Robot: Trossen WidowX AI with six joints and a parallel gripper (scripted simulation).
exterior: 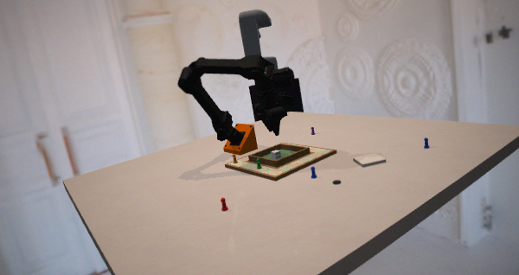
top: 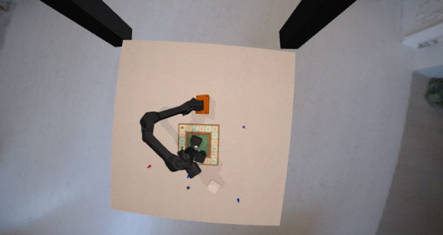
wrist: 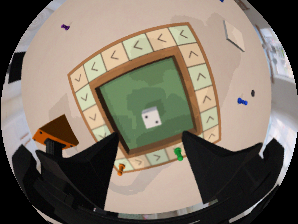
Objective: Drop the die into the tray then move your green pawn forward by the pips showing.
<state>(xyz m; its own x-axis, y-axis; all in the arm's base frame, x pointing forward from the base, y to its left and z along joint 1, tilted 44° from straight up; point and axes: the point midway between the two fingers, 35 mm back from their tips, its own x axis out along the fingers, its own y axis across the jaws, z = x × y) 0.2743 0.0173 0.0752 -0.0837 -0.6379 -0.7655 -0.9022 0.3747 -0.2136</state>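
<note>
My gripper tip is now 20 mm short of the green pawn, 110 mm to the left of it and 70 mm above it. Also, from my gripper tip: green-floored tray: 10 mm to the left, 100 mm below; then orange pawn: 120 mm behind, 100 mm to the right, 70 mm below; then white die: 10 mm to the right, 80 mm below.
</note>
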